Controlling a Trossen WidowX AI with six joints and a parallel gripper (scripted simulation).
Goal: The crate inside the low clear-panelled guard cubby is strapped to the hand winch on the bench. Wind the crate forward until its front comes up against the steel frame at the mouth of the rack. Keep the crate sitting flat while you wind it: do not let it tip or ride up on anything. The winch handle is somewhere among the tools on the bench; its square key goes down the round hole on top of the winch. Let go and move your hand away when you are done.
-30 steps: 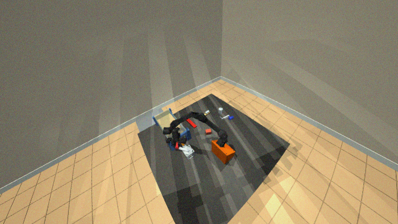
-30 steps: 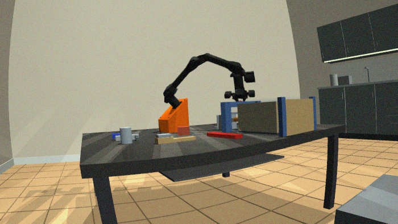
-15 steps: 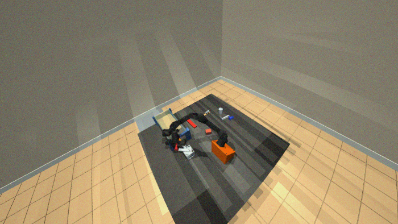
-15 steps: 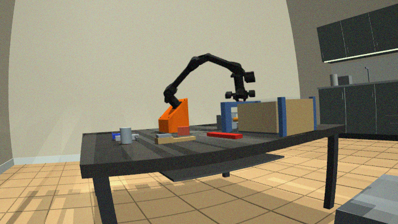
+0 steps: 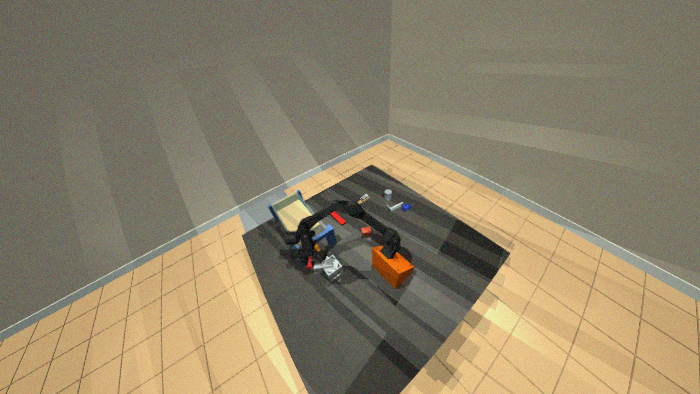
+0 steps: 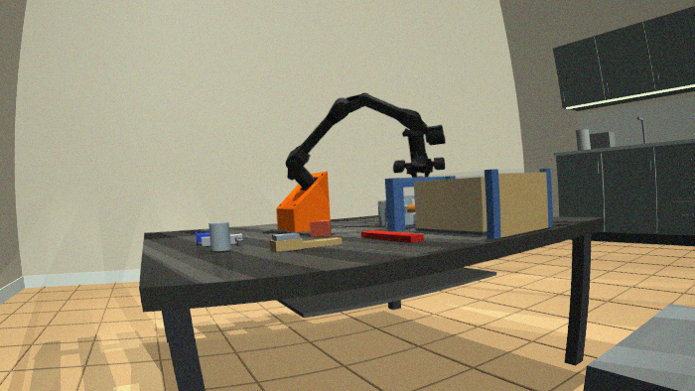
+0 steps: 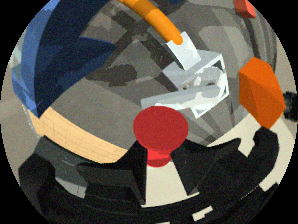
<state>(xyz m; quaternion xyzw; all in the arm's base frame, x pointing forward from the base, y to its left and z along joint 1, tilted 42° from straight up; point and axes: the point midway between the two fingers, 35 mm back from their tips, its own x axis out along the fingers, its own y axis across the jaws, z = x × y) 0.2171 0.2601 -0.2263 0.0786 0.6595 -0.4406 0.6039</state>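
Right now the grey winch is 11 cm to the right of my gripper tip, 10 cm below it and 5 cm behind it. Also, from my gripper tip: wooden-handled tool: 57 cm to the right, 32 cm ahead, 11 cm below; clear-panelled cubby: 37 cm ahead, 9 cm to the right, 1 cm below; flat red bar: 34 cm to the right, 34 cm ahead, 12 cm below.
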